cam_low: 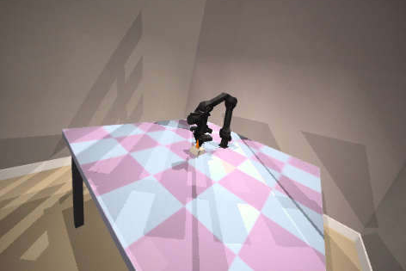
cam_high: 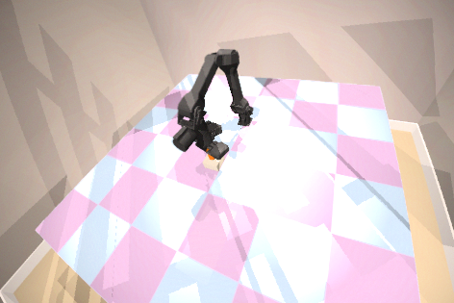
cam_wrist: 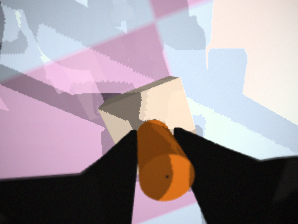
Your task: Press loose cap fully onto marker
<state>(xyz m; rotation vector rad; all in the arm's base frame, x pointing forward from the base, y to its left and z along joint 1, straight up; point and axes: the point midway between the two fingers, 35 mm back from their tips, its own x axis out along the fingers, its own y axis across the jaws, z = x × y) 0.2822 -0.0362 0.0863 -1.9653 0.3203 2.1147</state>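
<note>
Right now my gripper tip is 20 mm below the orange cap and 10 mm short of it. Round my gripper tip: holder block: 30 mm below.
</note>
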